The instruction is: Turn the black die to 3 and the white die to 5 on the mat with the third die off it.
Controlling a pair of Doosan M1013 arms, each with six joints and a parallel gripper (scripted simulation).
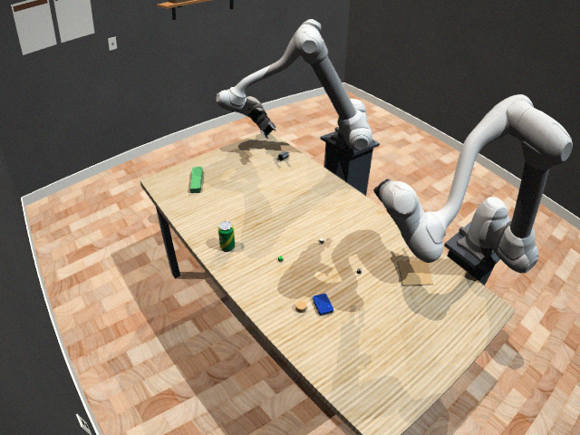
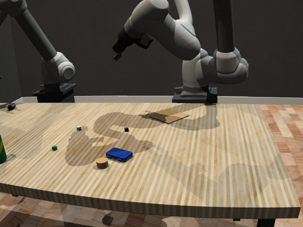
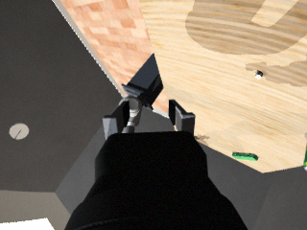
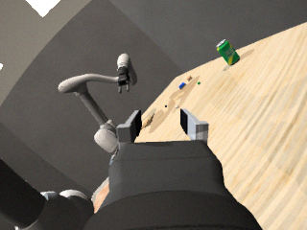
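Note:
Now: left hand 36 cm short of the green die, 32 cm above it and 16 cm to the left of it. The rest, counted from my left hand: black die 32 cm below, 12 cm ahead, 6 cm to the left; tan mat 32 cm below, 19 cm to the left, 9 cm behind; white die 32 cm below, 17 cm to the right, 16 cm ahead.

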